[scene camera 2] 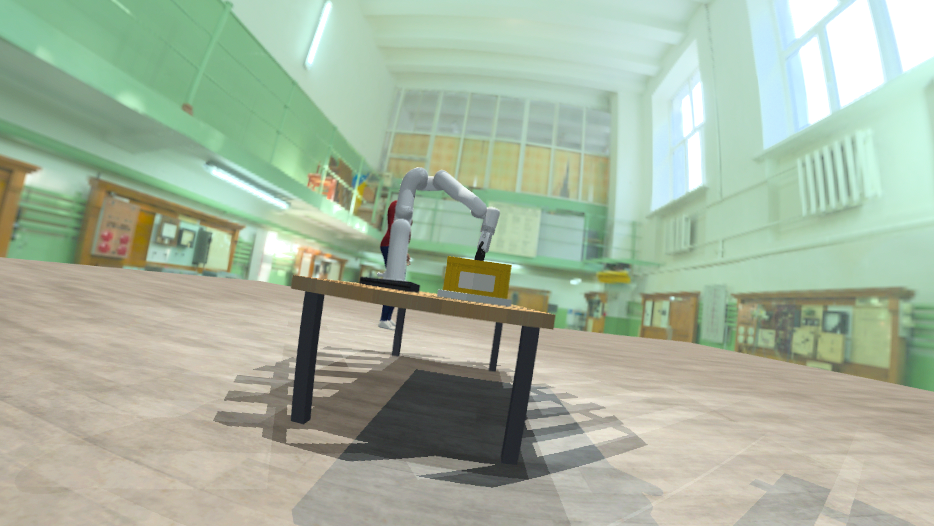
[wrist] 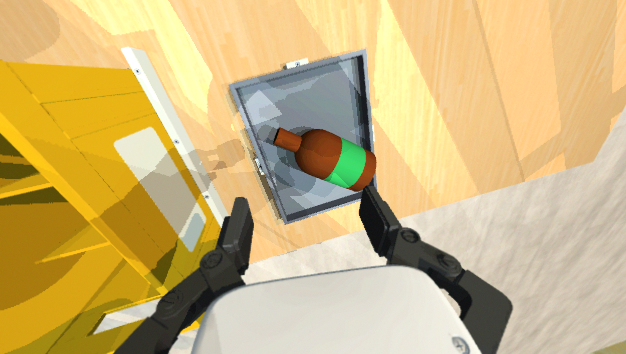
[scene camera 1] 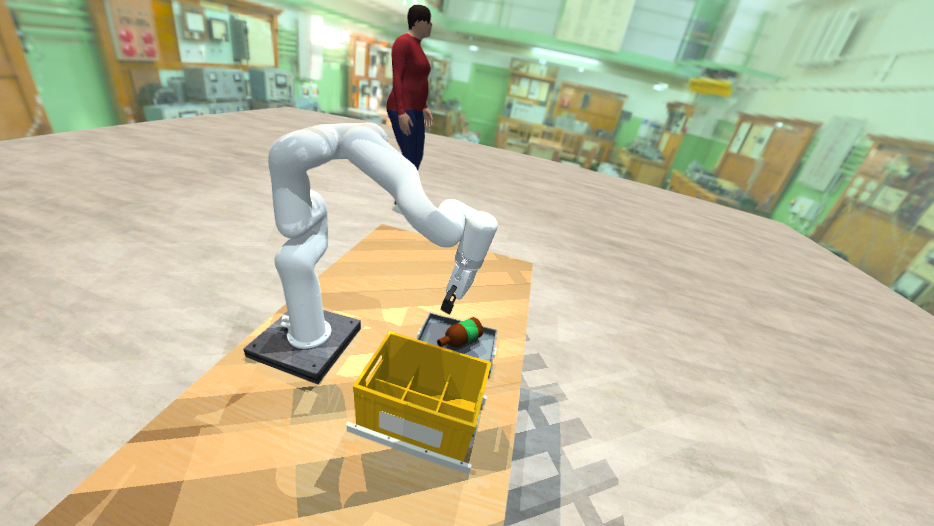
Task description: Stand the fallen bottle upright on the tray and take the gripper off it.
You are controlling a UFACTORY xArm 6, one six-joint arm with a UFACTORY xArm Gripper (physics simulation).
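Places are measured from the arm's base along level axes (x ahead, y left, z up), in millimetres.
Where they show: gripper, fingertip midpoint: (wrist: 307, 204) (scene camera 1: 452, 302); arm's base, origin of the base link: (scene camera 2: 394, 281) (scene camera 1: 309, 334).
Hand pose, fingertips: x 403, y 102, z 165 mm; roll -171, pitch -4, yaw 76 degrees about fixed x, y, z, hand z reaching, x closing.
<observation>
Each offset is from my fingertips to the top centre of the thing. "spot": to the spot under its first point.
The brown bottle @[dx +36, dy +44, dz -123 mm] (scene camera 1: 462, 332) (wrist: 320, 152) with a green label band lies on its side in the grey tray @[spot: dx -64, dy +52, dz -196 mm] (scene camera 1: 428, 334) (wrist: 320, 100). Its neck points toward the yellow crate's side, and its bottom end is at the tray's far-side wall, overlapping the rim in the wrist view. My gripper (scene camera 1: 447, 305) (scene camera 2: 480, 252) (wrist: 307, 204) is open and empty, above the tray and apart from the bottle. In the wrist view the bottle shows beyond the fingertips, with its bottom end close to the right fingertip in the picture. In scene camera 2 the crate hides the bottle and tray.
The yellow crate @[dx -10, dy -247, dz -26 mm] (scene camera 1: 366, 403) (scene camera 2: 483, 265) (wrist: 95, 120) with dividers stands beside the tray, with a white rail (scene camera 1: 408, 446) (wrist: 170, 131) along its foot. The arm's dark base plate (scene camera 1: 267, 351) is on the wooden table (scene camera 1: 248, 431) (scene camera 2: 424, 301). A person (scene camera 1: 410, 78) stands behind the table.
</observation>
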